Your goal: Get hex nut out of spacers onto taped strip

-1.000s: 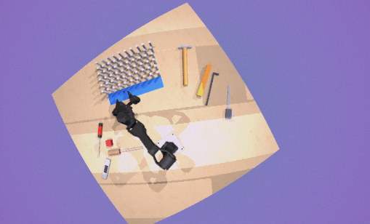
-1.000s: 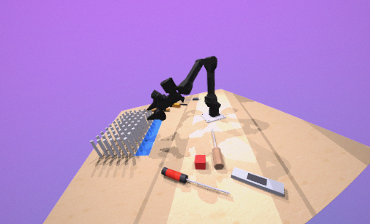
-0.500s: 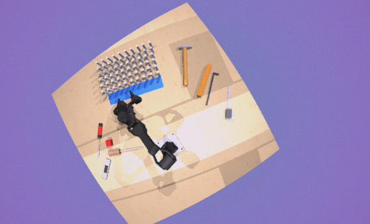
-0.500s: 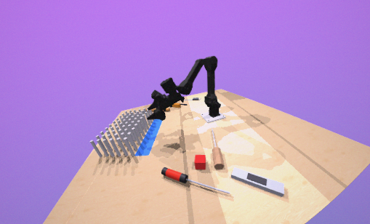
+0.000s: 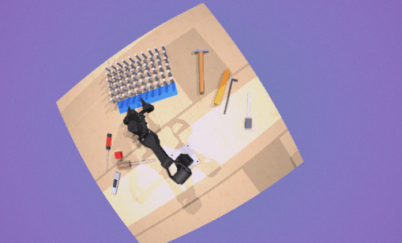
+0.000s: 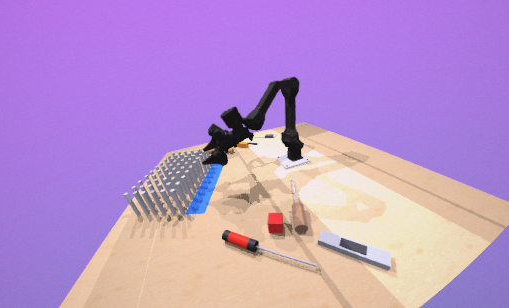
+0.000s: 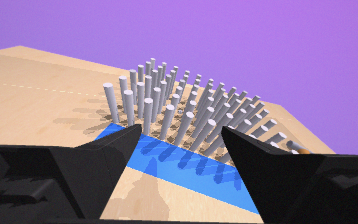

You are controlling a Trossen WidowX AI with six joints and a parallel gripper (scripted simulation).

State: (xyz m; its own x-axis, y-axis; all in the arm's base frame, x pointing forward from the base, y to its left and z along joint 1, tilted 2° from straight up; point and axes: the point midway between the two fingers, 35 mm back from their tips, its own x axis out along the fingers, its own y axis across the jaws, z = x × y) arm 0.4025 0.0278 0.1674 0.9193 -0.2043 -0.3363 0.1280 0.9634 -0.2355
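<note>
My gripper tip is now 28 cm past the thin metal rod tool, 24 cm to the right of it and 14 cm above it. From my gripper tip the other things lie so: red cube 16 cm behind, 32 cm to the left, 13 cm below; then orange bar 21 cm behind, 45 cm to the right, 14 cm below; then blue taped strip 1 cm ahead, 4 cm to the right, 15 cm below.
</note>
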